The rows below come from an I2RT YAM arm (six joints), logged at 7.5 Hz.
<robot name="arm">
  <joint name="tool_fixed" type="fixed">
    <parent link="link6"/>
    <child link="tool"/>
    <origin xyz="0 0 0" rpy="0 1.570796 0"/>
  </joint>
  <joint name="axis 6" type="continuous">
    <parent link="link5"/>
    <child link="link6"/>
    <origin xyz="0.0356 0 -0.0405"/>
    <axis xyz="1 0 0"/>
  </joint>
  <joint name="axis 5" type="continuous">
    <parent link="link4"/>
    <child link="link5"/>
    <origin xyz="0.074 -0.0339 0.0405"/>
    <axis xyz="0 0 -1"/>
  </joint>
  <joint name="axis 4" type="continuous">
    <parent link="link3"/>
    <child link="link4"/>
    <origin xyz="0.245 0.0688 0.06"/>
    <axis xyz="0 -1 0"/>
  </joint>
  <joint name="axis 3" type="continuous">
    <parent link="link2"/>
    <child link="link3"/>
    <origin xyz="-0.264 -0.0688 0"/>
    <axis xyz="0 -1 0"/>
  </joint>
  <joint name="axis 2" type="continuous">
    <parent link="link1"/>
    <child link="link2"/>
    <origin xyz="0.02 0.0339 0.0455"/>
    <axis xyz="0 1 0"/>
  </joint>
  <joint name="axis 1" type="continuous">
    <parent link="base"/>
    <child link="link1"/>
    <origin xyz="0 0 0.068"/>
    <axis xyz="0 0 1"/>
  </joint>
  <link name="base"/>
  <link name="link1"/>
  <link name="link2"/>
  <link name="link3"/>
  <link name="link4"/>
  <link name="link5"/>
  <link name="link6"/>
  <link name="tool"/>
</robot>
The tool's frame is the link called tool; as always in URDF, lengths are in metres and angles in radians. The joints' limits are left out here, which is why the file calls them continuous.
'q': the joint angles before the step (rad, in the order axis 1, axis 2, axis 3, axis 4, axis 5, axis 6). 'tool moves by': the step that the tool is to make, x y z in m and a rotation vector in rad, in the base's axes. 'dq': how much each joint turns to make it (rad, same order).
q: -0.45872, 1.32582, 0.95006, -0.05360, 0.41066, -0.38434
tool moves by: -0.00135, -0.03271, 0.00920, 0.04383, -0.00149, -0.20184
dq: -0.08546, 0.07288, 0.11485, -0.10414, 0.08697, 0.09651
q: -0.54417, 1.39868, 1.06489, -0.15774, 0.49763, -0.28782
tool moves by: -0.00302, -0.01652, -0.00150, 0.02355, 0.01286, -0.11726
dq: -0.04273, 0.04042, 0.04463, -0.05571, 0.05837, 0.05569
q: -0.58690, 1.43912, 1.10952, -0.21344, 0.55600, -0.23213
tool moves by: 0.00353, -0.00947, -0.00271, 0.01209, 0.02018, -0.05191
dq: -0.01488, 0.04232, 0.03775, -0.03090, 0.03205, 0.02213
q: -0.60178, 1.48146, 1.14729, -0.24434, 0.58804, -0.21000
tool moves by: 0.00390, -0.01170, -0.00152, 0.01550, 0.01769, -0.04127
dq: -0.02022, 0.04729, 0.04846, -0.03397, 0.01602, 0.01678
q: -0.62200, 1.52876, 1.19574, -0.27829, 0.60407, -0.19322
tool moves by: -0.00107, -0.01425, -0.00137, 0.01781, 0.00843, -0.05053
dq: -0.03395, 0.03853, 0.04156, -0.03240, 0.00800, 0.02099
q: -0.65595, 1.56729, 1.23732, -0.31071, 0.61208, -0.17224
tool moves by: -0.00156, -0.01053, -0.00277, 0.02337, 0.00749, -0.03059
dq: -0.02633, 0.02900, 0.02824, -0.02900, -0.00497, 0.01640
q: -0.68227, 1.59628, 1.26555, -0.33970, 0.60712, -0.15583
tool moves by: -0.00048, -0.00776, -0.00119, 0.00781, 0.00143, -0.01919
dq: -0.01755, 0.02098, 0.02020, -0.00877, -0.00191, 0.00610
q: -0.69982, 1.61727, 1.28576, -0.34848, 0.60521, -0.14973
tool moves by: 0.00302, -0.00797, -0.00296, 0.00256, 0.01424, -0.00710
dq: -0.01106, 0.03167, 0.02406, 0.00075, 0.00153, -0.00991
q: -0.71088, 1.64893, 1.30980, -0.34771, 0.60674, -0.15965
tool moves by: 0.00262, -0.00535, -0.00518, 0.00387, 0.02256, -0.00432
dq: -0.00572, 0.02632, 0.01184, 0.00188, 0.00649, -0.01220
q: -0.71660, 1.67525, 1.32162, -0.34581, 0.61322, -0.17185
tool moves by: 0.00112, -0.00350, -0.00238, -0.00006, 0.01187, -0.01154
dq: -0.00419, 0.01564, 0.00993, -0.00230, 0.01069, -0.00152
